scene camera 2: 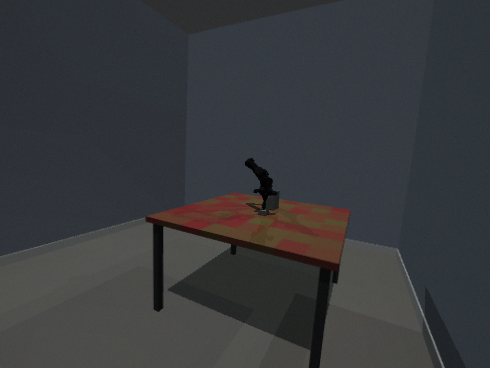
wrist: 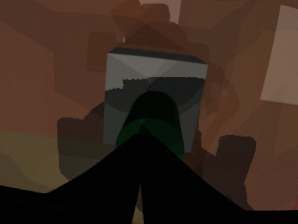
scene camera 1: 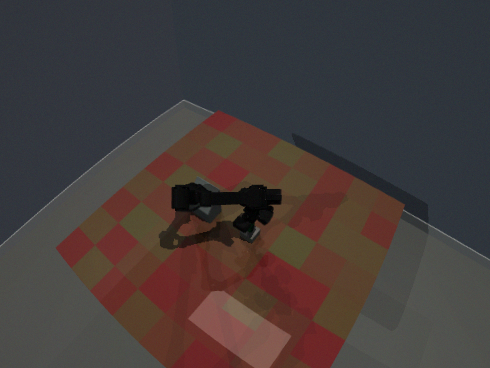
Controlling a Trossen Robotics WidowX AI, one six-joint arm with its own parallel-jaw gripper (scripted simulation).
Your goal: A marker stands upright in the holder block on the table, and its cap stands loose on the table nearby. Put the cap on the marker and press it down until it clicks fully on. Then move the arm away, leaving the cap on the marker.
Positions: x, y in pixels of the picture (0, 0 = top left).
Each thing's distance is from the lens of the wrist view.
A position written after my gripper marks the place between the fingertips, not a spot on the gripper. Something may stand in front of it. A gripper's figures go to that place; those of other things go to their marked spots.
my gripper (wrist: 143, 144): 10 cm
dark green cap (wrist: 154, 113): 10 cm
